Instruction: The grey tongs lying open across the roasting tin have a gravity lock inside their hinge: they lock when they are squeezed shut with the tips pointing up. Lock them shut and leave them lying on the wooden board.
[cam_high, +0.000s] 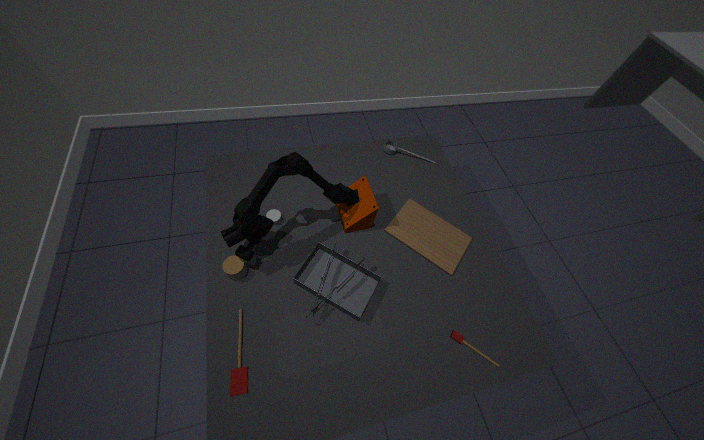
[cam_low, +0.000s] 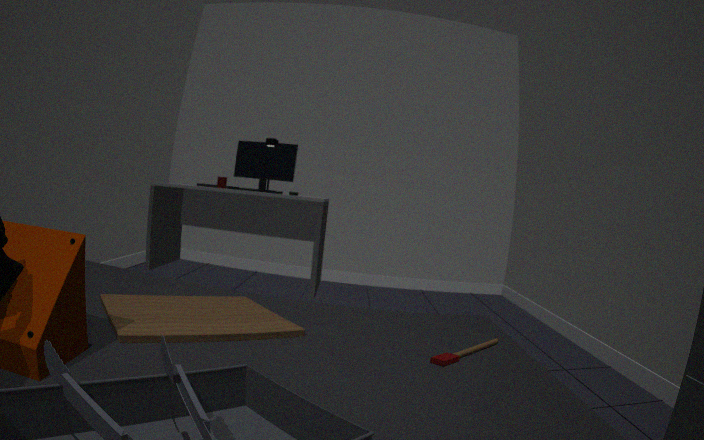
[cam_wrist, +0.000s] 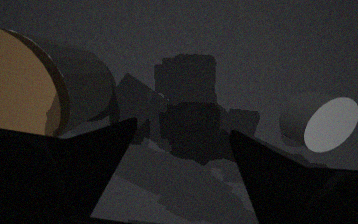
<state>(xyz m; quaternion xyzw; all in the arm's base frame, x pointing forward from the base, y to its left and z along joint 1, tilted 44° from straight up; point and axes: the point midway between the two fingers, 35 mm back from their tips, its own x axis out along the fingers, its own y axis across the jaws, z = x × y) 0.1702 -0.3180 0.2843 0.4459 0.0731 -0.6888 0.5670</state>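
Now: gripper tip 19 cm short of the roasting tin, 32 cm to the right of it and 1 cm above it. Round my gripper tip: wooden board: 1 cm ahead, 78 cm to the left, 3 cm below; then white cylinder: 14 cm behind, 7 cm to the left, 2 cm below; then red spatula: 42 cm ahead, 6 cm to the right, 3 cm below.
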